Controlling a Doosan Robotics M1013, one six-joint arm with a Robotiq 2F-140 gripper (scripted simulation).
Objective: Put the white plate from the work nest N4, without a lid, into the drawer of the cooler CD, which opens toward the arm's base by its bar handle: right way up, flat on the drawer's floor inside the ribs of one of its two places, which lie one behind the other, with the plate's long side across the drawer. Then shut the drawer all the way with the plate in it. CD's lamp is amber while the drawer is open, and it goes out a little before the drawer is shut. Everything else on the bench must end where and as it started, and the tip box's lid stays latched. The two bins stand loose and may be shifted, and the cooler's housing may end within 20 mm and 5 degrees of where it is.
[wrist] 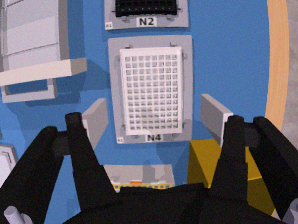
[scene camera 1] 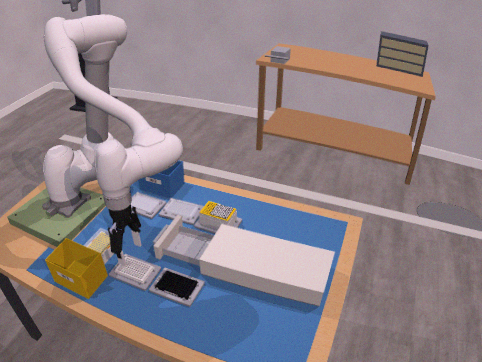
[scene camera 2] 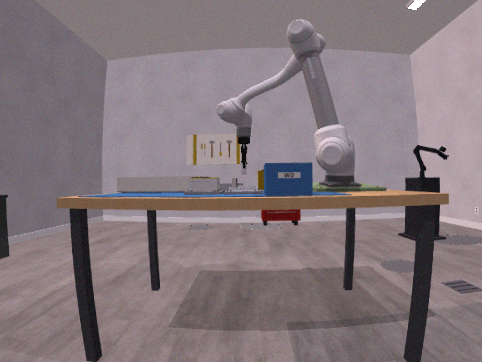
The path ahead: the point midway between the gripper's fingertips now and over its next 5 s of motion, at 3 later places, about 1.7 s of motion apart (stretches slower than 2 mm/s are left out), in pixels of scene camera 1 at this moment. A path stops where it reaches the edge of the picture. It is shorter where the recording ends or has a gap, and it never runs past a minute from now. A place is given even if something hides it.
My gripper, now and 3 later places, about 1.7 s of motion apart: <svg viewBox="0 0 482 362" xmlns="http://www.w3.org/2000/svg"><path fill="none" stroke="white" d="M130 254L133 265L134 270L133 267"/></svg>
